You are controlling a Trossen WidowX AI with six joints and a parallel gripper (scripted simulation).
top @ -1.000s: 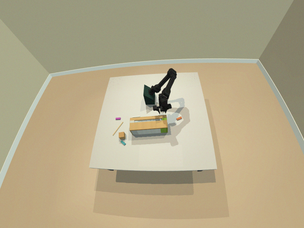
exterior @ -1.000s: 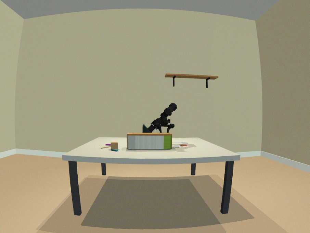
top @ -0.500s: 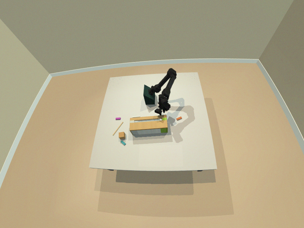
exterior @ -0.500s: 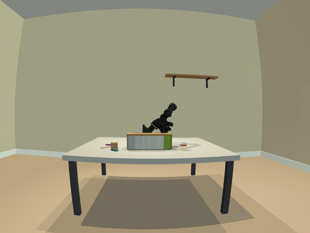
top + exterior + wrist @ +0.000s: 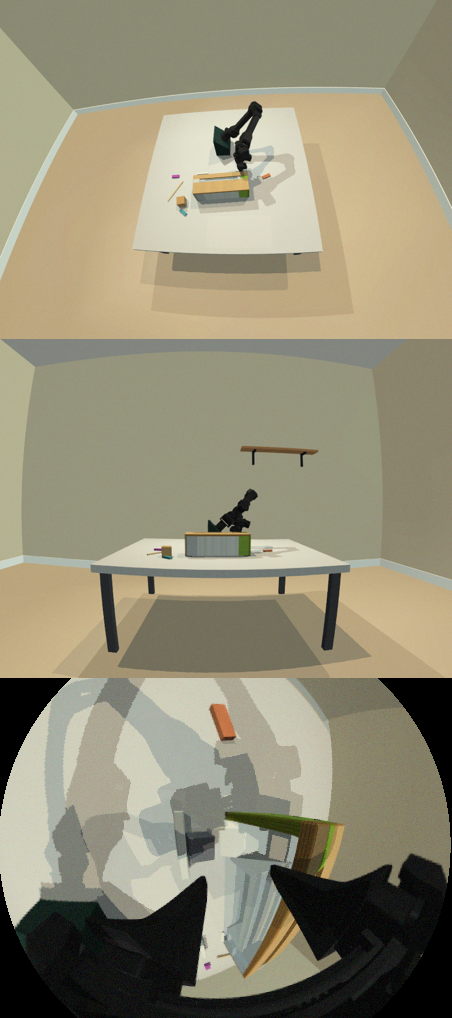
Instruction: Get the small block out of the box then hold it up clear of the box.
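Now: gripper tip 20 mm past the dark grey block, 10 mm to the right of it and 70 mm above it. The rest, counted from my gripper tip: tan cube 170 mm ahead, 450 mm to the right, 60 mm below; then thin stick 70 mm ahead, 510 mm to the right, 90 mm below; then box 60 mm ahead, 140 mm to the right, 30 mm below.
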